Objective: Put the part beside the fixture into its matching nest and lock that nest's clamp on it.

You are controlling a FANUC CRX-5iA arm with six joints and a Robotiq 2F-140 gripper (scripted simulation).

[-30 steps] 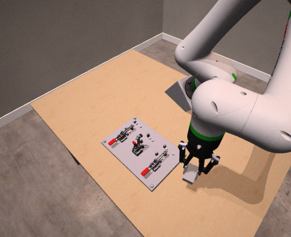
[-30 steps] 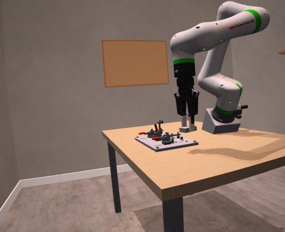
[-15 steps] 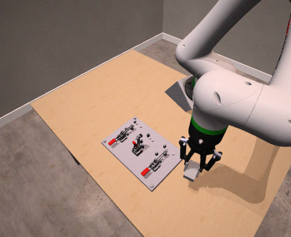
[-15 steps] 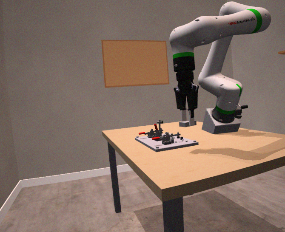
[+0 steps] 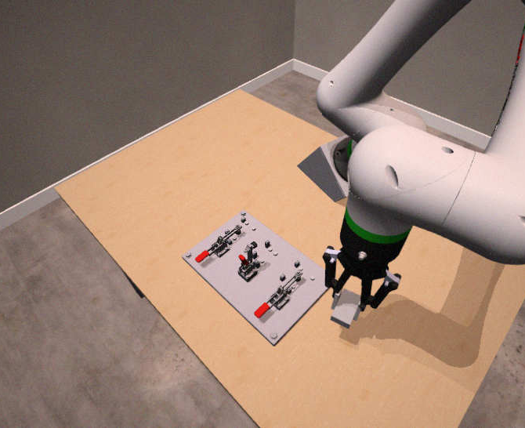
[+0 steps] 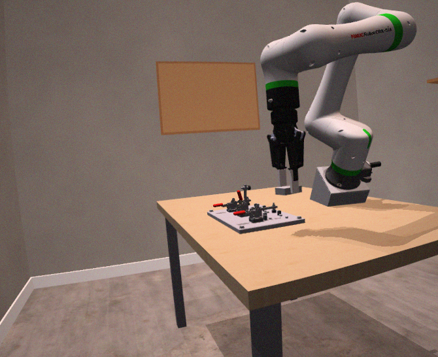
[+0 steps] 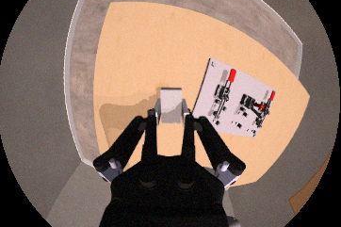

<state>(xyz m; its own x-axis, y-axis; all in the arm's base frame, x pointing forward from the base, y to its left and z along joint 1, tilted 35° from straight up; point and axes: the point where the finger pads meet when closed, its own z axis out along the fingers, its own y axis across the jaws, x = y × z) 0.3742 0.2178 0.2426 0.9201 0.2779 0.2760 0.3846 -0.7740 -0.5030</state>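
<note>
Right now the grey part is 30 mm below my hand. Also, from my hand: grey fixture plate: 260 mm to the right, 150 mm below, 50 mm ahead; clamp: 140 mm to the right, 110 mm below, 60 mm ahead.
</note>
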